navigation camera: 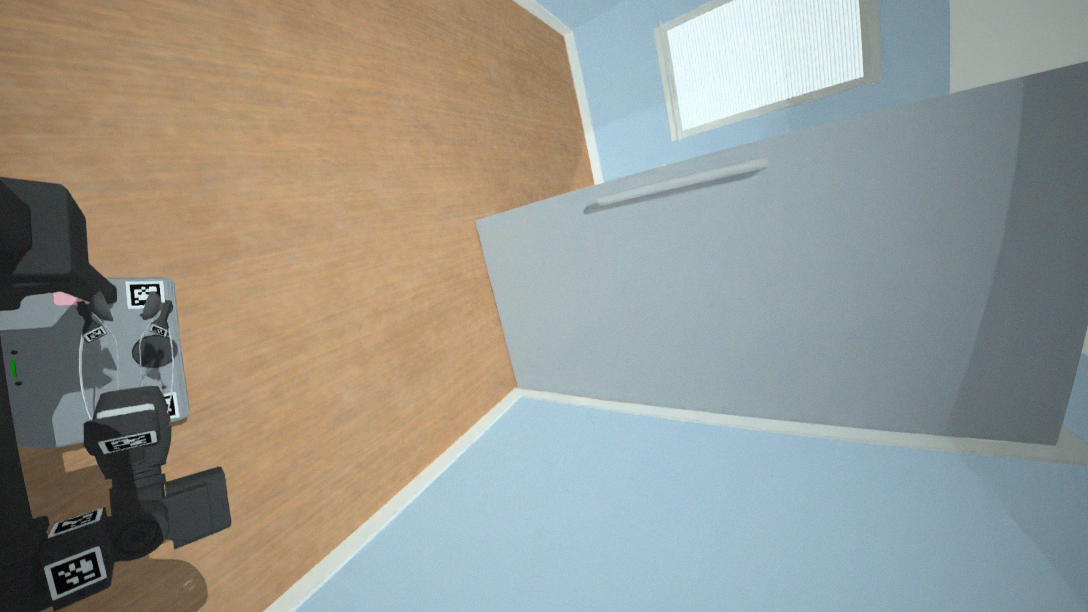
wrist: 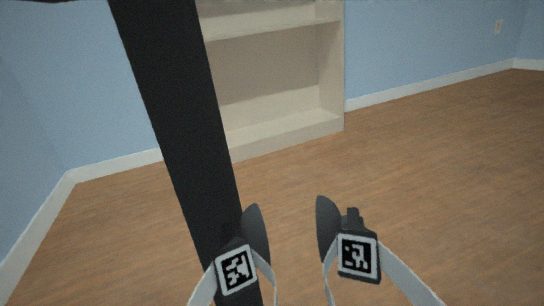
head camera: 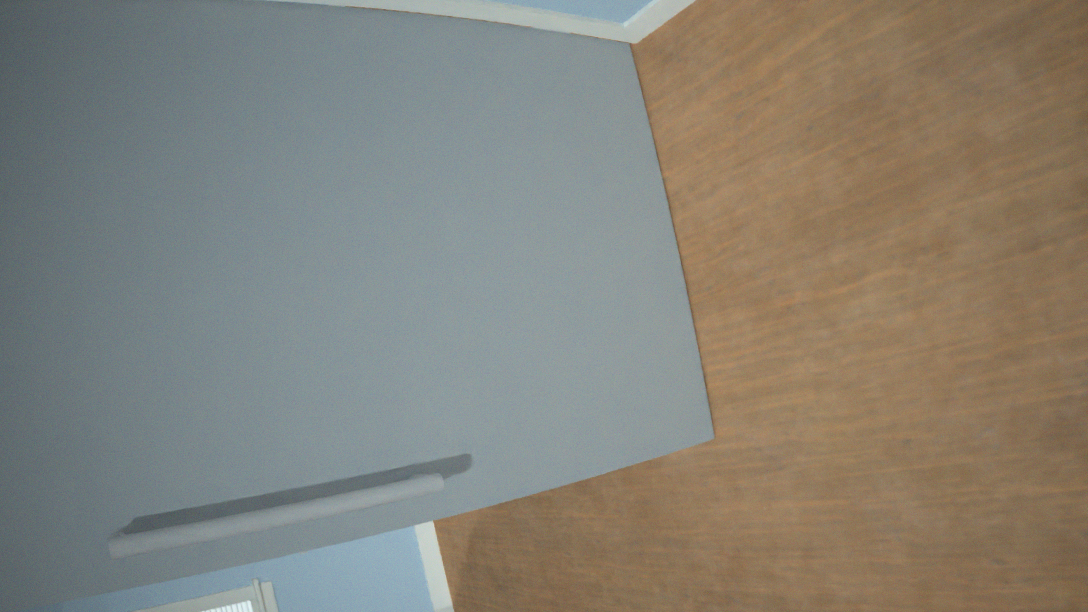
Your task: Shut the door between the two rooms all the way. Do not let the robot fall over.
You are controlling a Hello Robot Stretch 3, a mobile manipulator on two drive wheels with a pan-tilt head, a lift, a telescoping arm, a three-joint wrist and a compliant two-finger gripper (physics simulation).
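Where they show: gripper, fingertip midpoint: (navigation camera: 127,292); robot's base at its link origin: (navigation camera: 154,348).
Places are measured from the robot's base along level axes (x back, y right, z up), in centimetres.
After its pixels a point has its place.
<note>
The door is a plain grey panel (head camera: 365,266) @(x -129.7, y -3.3, z 79.9 cm) (navigation camera: 798,289) @(x -130.3, y -0.9, z 138.6 cm), seen turned sideways in the head and navigation views. It stands open; floor and a blue wall show past its free edge. A long pale bar handle (head camera: 273,517) @(x -112.5, y -39.7, z 106.0 cm) (navigation camera: 684,182) @(x -112.7, y -39.4, z 107.6 cm) runs near that free edge. The opposite edge meets white trim (head camera: 486,11) @(x -137.8, y 50.3, z 46.8 cm) (navigation camera: 684,415) @(x -137.5, y 50.4, z 97.8 cm) beside a blue wall. My gripper (navigation camera: 127,306) @(x 1.2, y -10.4, z 58.5 cm) (wrist: 289,220) @(x 1.2, y -10.4, z 58.5 cm) is open and empty, with its two dark fingertips apart. In the navigation view it hangs over my base, well apart from the door.
A window (navigation camera: 768,64) @(x -268.4, y -158.0, z 149.0 cm) is in the wall beyond the door. Wood floor (head camera: 897,304) @(x -71.1, y -14.9, z 0.1 cm) (navigation camera: 304,190) @(x -39.2, y -48.9, z 0.0 cm) lies between my base (navigation camera: 38,388) @(x 16.5, y 4.5, z 16.0 cm) and the door. A blue wall (navigation camera: 570,517) @(x -81.1, y 67.9, z 72.5 cm) stands beside it. In the wrist view, my black mast (wrist: 175,115) crosses before a cream bookcase (wrist: 330,125).
</note>
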